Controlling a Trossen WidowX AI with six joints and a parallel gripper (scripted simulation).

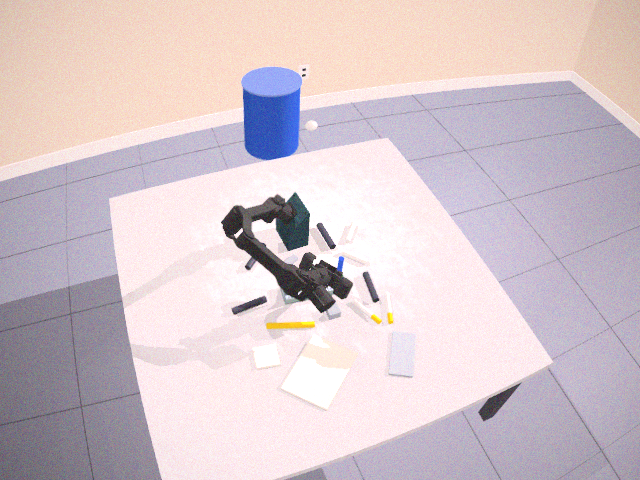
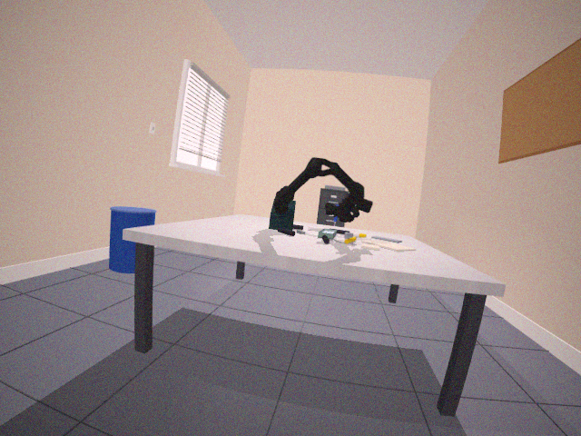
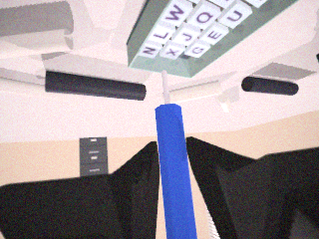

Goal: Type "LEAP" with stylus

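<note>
My gripper tip is 8 cm short of the grey cube, 6 cm to the left of it and 9 cm above it. The rest, counted from my gripper tip: blue stylus: 1 cm below; grey slab: 32 cm ahead, 7 cm to the left, 10 cm below.
</note>
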